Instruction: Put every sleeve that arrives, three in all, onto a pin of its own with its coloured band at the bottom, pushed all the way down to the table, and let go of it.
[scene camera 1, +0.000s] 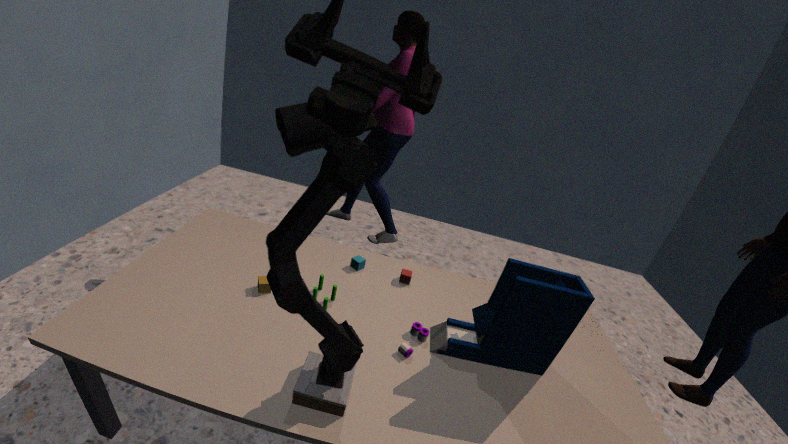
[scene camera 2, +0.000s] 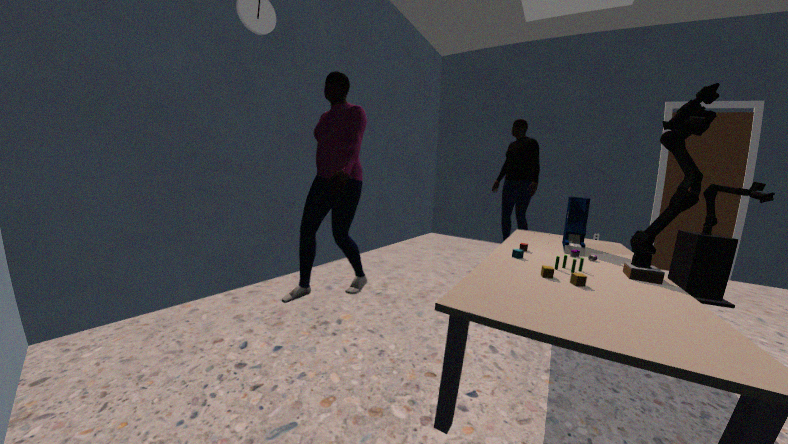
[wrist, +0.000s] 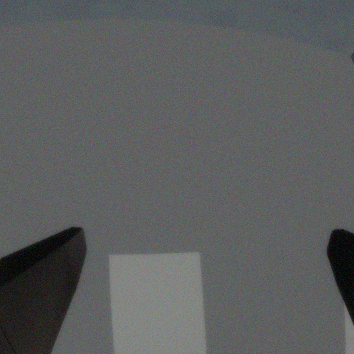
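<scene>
Three grey sleeves with purple bands are on the table before the chute. Two sleeves stand close together, purple ends up. The third sleeve lies on its side nearer the arm's base. Four green pins, one of them a front pin, stand upright and bare in a cluster; the arm partly covers them in scene camera 1. My gripper is open and empty, raised high above the table, far from sleeves and pins. The wrist view faces the ceiling; sleeves and pins do not show there.
A tall blue chute stands beside the sleeves. A teal cube, a red cube and two yellow cubes lie around the pins. Two people stand beyond the table. A black pedestal carries another arm.
</scene>
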